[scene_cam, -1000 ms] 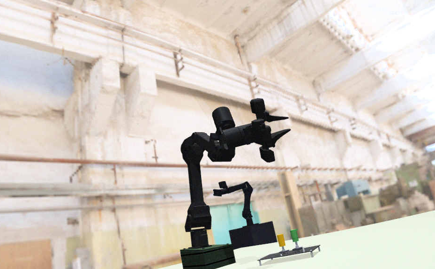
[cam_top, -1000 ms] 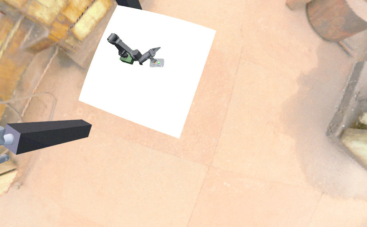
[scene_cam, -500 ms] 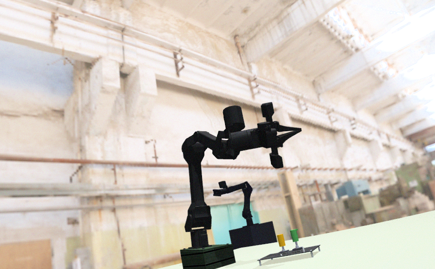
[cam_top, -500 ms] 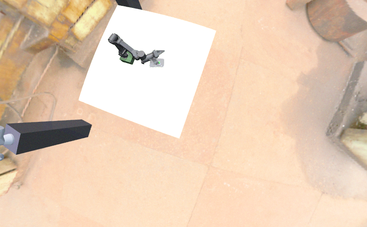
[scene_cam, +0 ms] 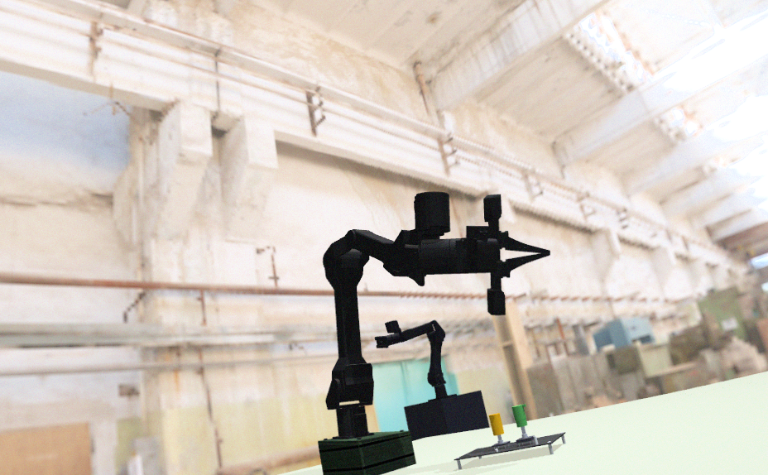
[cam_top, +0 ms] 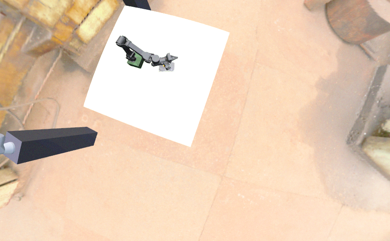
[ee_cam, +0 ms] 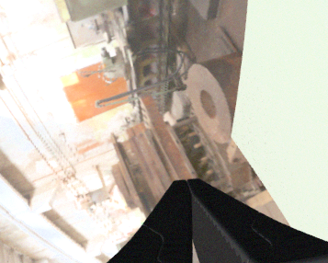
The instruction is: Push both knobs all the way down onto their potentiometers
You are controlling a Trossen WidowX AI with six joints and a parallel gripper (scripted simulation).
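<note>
My gripper tip is now 23 cm above the green knob, 11 cm past it and 3 cm to the left of it. From my gripper tip the other things lie so: orange knob 24 cm below, 16 cm behind, 4 cm to the right.
</note>
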